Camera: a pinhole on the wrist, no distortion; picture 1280 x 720 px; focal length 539.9 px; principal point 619.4 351.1 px. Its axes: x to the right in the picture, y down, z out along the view. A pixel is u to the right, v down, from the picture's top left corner.
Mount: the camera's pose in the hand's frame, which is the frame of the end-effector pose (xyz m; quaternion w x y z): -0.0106 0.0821 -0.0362 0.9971 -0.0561 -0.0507 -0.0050
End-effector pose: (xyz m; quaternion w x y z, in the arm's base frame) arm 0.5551 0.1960 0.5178 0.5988 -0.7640 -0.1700 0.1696
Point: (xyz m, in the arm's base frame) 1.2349 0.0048 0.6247
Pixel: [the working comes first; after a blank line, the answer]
In the camera's frame: 0.4679 -0.0438 -0.5249

behind the camera
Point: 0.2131 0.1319 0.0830
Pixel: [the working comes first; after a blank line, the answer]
In the camera's frame: -0.2732 0.3026 0.3024

outside the picture
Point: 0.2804 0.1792 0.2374
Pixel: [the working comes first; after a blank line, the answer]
In the camera's frame: -0.2027 0.1506 0.2524

186 673
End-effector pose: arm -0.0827 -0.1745 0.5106 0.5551 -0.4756 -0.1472 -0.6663
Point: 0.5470 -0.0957 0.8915
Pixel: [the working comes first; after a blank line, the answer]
In the camera's frame: 0.3664 0.2567 0.5795

961 590
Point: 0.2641 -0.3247 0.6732
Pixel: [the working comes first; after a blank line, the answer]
In the camera's frame: 0.2694 0.2035 0.1698

outside the picture
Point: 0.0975 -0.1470 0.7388
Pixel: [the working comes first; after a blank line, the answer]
In the camera's frame: 0.2135 -0.0342 0.2331

1114 272
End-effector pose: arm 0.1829 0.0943 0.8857 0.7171 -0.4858 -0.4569 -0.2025
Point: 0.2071 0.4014 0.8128
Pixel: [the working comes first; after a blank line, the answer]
In the camera's frame: 0.0365 0.0773 0.2961

686 492
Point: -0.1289 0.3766 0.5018
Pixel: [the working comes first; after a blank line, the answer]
In the camera's frame: -0.3878 -0.0385 0.4257

128 302
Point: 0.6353 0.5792 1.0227
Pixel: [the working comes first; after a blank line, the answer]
In the camera's frame: 0.4519 0.3702 0.2698

outside the picture
